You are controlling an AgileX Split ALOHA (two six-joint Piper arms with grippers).
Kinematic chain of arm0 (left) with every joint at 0, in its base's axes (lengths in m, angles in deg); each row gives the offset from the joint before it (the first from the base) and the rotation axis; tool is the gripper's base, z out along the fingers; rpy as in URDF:
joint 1: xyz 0 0 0.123 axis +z
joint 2: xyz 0 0 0 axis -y
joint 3: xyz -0.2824 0 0.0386 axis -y
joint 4: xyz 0.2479 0 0.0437 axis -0.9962 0 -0.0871
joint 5: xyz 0 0 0 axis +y
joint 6: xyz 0.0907 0 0.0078 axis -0.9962 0 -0.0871
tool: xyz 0 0 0 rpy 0 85 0
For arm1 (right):
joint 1: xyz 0 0 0.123 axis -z
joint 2: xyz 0 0 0 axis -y
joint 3: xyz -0.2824 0 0.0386 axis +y
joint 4: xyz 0.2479 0 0.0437 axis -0.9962 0 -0.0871
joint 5: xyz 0 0 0 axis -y
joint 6: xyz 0.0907 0 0.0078 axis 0.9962 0 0.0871
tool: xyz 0 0 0 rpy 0 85 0
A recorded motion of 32 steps. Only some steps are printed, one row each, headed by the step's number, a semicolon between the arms.
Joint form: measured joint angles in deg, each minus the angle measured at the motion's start. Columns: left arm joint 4, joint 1, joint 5, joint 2, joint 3, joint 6; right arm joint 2, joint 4, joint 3, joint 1, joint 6, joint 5.
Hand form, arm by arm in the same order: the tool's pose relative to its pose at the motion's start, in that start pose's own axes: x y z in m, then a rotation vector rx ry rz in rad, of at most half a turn. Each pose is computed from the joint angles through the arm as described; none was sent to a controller.
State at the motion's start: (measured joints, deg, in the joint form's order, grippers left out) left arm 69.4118 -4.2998 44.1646 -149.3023 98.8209 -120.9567; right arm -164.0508 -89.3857 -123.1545 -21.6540 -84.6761 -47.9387
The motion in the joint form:
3: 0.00 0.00 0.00 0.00 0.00 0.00; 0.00 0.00 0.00 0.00 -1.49 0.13
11: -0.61 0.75 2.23 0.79 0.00 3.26; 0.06 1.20 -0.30 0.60 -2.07 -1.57
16: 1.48 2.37 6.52 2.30 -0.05 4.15; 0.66 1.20 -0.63 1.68 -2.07 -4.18
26: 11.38 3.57 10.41 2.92 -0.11 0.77; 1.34 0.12 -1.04 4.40 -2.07 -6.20
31: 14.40 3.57 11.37 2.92 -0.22 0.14; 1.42 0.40 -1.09 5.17 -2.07 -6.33
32: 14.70 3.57 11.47 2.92 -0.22 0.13; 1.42 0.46 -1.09 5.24 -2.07 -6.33
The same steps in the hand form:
3: 0.0000 0.0000 0.0000 0.0000 0.0000 0.0000; 0.0000 -0.0002 0.0000 0.0023 -0.0002 -0.0260
11: -0.0025 0.0016 -0.0080 0.0193 -0.0175 -0.0491; -0.0012 -0.0014 -0.0042 -0.0182 0.0085 -0.0505
16: -0.0092 0.0068 -0.0247 0.0353 -0.0863 -0.0896; -0.0089 -0.0024 -0.0131 -0.0492 -0.0074 -0.0556
26: -0.0202 0.0149 -0.0365 0.0021 -0.2418 -0.1437; -0.0206 -0.0148 -0.0337 -0.0488 -0.0545 -0.0416
31: -0.0237 0.0158 -0.0373 -0.0053 -0.2862 -0.1653; -0.0218 -0.0194 -0.0392 -0.0401 -0.0585 -0.0415
32: -0.0241 0.0159 -0.0375 -0.0060 -0.2908 -0.1682; -0.0217 -0.0199 -0.0397 -0.0390 -0.0582 -0.0417

